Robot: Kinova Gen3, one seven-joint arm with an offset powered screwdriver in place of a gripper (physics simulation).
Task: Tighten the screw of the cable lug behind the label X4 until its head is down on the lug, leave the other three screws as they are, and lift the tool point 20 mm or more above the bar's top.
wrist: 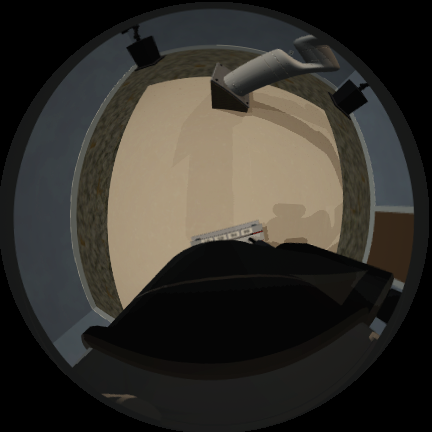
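The grey bar [226, 229] lies at the lower middle of the wrist view, slightly tilted, with a row of white labels [246, 231] along it. The label print is too small to read, so I cannot tell which label is X4. My screwdriver [254, 241] is a large black body across the lower part of the view, with a thin dark tip by the bar's right end. The body hides the near side of the bar, and the lugs and screws cannot be made out. Whether the tip touches a screw cannot be told. The tool has no fingers in view.
The arm's pale base link [257, 71] rises from a dark angled mount [225, 97] at the far edge of the tan table top [150, 175]. Two black box-like fixtures [143, 51] [349, 97] stand at the far left and far right. A brown panel [395, 240] is at the right.
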